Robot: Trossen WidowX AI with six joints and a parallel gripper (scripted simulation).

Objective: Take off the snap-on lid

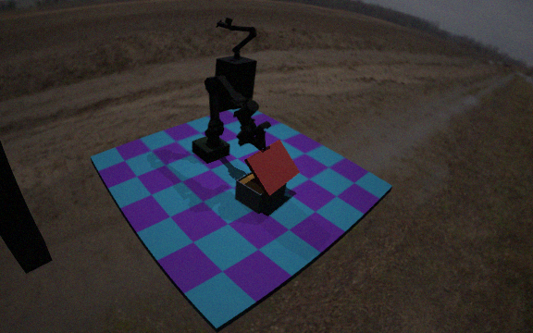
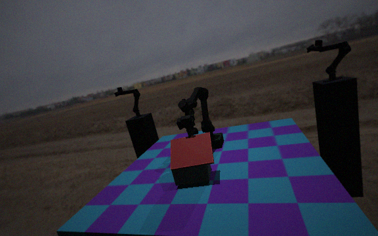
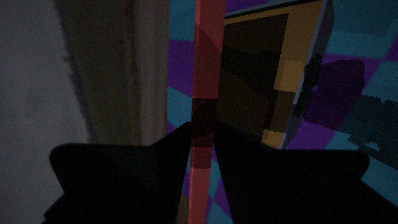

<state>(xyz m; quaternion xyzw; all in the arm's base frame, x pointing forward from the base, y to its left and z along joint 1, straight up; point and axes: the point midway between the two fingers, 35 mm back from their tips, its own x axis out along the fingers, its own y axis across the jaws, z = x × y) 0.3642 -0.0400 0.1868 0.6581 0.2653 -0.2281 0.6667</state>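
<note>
Right now the red lid is 60 mm ahead of my gripper tip, 10 mm to the left of it and 50 mm below it. Round my gripper tip: storage box: 30 mm ahead, 20 mm to the right, 180 mm below.
</note>
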